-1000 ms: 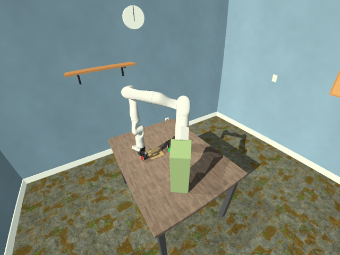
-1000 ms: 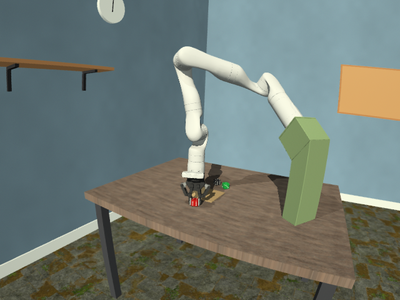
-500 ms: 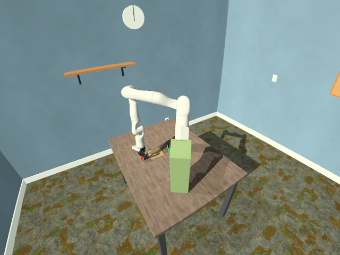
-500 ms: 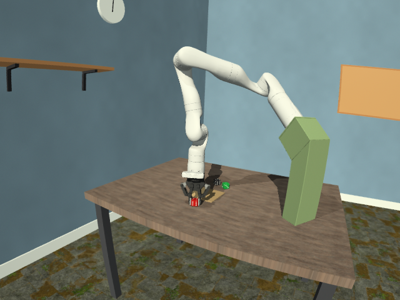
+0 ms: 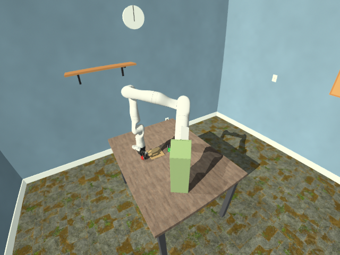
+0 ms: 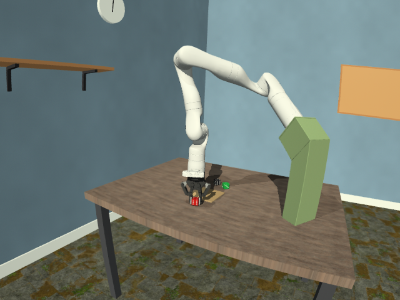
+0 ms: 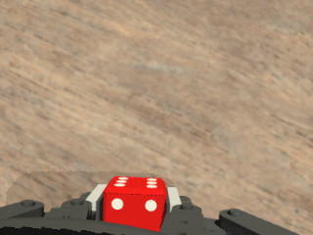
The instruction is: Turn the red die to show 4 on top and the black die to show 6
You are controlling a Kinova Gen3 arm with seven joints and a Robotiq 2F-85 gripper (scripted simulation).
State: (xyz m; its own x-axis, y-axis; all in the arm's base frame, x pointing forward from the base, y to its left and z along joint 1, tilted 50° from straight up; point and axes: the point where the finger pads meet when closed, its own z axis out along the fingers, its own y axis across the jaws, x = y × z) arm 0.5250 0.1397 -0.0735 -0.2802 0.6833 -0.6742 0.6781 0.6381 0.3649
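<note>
Now: the tan mat 140 mm to the right of my hand, 20 mm below it and 10 mm ahead of it. From my hand the other things lie so: black die: 290 mm to the right, 20 mm ahead, 10 mm below; then green die: 270 mm to the right, 40 mm behind, 10 mm below; then red die: right at my hand.
</note>
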